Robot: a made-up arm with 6 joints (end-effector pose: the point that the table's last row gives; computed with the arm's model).
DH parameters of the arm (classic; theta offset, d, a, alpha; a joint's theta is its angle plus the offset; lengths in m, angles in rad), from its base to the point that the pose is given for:
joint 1: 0 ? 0 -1.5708
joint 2: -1.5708 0 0.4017 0
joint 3: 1.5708 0.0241 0 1.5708
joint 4: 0 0.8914 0 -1.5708
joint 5: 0 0 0 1.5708
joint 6: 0 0.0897 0 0
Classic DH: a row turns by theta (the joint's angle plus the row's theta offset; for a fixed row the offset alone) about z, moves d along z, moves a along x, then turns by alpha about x.
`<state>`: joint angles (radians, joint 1 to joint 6).
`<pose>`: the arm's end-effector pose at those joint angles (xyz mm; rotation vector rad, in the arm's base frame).
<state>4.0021 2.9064 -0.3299 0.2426 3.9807 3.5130</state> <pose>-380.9 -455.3 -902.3 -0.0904 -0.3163 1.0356</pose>
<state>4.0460 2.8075 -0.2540 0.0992 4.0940 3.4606</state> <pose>-393.4 -527.6 -881.6 0.0407 -0.3894 1.1372</pose>
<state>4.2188 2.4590 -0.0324 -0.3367 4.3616 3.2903</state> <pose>-370.1 -797.5 -753.5 0.5153 -0.3494 1.3825</pose>
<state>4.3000 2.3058 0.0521 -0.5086 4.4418 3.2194</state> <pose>-325.6 -909.5 -674.6 0.7011 -0.2243 1.4445</pose>
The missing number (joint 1, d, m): 0.1559
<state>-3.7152 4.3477 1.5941 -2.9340 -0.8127 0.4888</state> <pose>512.4 -375.7 932.0 -0.1392 -0.4624 0.0924</pose>
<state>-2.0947 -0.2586 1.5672 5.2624 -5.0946 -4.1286</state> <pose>-441.7 -670.8 742.0 1.9183 -1.0944 -1.2778</pose>
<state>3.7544 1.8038 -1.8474 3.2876 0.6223 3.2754</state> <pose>-233.6 -184.4 1024.3 -0.7854 -0.2457 -2.1469</pose>
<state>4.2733 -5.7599 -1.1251 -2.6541 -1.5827 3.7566</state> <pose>161.0 187.3 1282.6 0.8534 0.7139 -1.0241</pose>
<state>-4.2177 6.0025 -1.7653 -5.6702 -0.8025 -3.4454</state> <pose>455.4 -816.9 58.6 1.4007 2.1835 0.2719</pose>
